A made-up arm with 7 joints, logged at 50 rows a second.
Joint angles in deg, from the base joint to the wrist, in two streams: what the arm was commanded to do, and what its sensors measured. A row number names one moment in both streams.
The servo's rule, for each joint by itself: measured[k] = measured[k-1] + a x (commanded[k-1-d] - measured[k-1]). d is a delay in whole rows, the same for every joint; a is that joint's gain. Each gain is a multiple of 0.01, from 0.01 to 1. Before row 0 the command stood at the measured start. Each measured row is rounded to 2 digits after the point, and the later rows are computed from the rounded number. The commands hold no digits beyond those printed.
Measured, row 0:
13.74, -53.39, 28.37, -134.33, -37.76, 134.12, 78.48
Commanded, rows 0 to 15:
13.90, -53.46, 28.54, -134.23, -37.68, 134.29, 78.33
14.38, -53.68, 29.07, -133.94, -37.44, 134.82, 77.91
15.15, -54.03, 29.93, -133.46, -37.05, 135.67, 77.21
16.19, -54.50, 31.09, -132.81, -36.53, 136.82, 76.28
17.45, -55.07, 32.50, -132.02, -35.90, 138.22, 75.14
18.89, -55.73, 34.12, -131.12, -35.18, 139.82, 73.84
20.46, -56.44, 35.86, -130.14, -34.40, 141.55, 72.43
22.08, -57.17, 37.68, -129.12, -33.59, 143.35, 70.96
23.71, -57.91, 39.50, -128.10, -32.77, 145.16, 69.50
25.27, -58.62, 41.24, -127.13, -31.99, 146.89, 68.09
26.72, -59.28, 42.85, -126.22, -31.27, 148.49, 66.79
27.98, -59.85, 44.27, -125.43, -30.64, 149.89, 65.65
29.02, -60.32, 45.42, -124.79, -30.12, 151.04, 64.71
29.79, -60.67, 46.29, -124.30, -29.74, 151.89, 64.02
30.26, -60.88, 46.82, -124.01, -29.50, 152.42, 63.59
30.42, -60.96, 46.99, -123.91, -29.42, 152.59, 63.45
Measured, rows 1 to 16:
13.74, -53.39, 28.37, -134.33, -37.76, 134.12, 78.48
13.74, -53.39, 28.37, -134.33, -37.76, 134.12, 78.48
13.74, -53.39, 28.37, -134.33, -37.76, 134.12, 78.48
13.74, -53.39, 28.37, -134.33, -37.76, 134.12, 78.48
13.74, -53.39, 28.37, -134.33, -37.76, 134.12, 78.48
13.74, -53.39, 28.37, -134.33, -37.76, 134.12, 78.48
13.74, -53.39, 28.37, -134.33, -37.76, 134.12, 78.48
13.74, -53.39, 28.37, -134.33, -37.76, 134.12, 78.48
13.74, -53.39, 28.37, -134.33, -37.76, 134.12, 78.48
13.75, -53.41, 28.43, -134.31, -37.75, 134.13, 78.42
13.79, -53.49, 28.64, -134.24, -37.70, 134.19, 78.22
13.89, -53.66, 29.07, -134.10, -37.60, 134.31, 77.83
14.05, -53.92, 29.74, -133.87, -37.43, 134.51, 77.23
14.29, -54.28, 30.65, -133.54, -37.19, 134.81, 76.41
14.61, -54.73, 31.80, -133.10, -36.87, 135.21, 75.41
15.02, -55.26, 33.14, -132.57, -36.47, 135.72, 74.25
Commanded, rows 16 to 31:
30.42, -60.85, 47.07, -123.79, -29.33, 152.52, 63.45
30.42, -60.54, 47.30, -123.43, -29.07, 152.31, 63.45
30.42, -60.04, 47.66, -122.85, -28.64, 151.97, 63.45
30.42, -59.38, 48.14, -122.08, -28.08, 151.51, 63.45
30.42, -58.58, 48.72, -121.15, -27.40, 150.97, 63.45
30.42, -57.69, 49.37, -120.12, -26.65, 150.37, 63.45
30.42, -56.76, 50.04, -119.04, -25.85, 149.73, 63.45
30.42, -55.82, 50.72, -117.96, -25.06, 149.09, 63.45
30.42, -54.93, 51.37, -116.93, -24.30, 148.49, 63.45
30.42, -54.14, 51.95, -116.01, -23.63, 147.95, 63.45
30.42, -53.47, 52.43, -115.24, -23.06, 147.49, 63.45
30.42, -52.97, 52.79, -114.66, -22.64, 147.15, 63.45
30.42, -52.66, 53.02, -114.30, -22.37, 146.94, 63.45
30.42, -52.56, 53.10, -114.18, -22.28, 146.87, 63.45
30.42, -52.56, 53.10, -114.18, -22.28, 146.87, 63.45
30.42, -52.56, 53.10, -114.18, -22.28, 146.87, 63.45
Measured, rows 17 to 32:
15.51, -55.85, 34.64, -131.95, -36.01, 136.33, 72.97
16.08, -56.49, 36.24, -131.26, -35.49, 137.04, 71.62
16.72, -57.15, 37.89, -130.52, -34.93, 137.83, 70.24
17.42, -57.81, 39.53, -129.75, -34.34, 138.68, 68.89
18.16, -58.44, 41.09, -128.97, -33.75, 139.58, 67.63
18.92, -59.02, 42.52, -128.22, -33.17, 140.50, 66.49
19.68, -59.53, 43.76, -127.51, -32.62, 141.41, 65.53
20.42, -59.95, 44.77, -126.88, -32.12, 142.29, 64.77
21.12, -60.26, 45.50, -126.35, -31.69, 143.11, 64.26
21.77, -60.44, 46.02, -125.89, -31.31, 143.86, 63.94
22.38, -60.47, 46.44, -125.45, -30.95, 144.54, 63.75
22.94, -60.34, 46.84, -124.98, -30.58, 145.13, 63.63
23.46, -60.04, 47.27, -124.46, -30.18, 145.64, 63.56
23.95, -59.59, 47.75, -123.86, -29.74, 146.07, 63.52
24.40, -59.00, 48.28, -123.19, -29.25, 146.41, 63.49
24.82, -58.31, 48.86, -122.44, -28.71, 146.68, 63.47

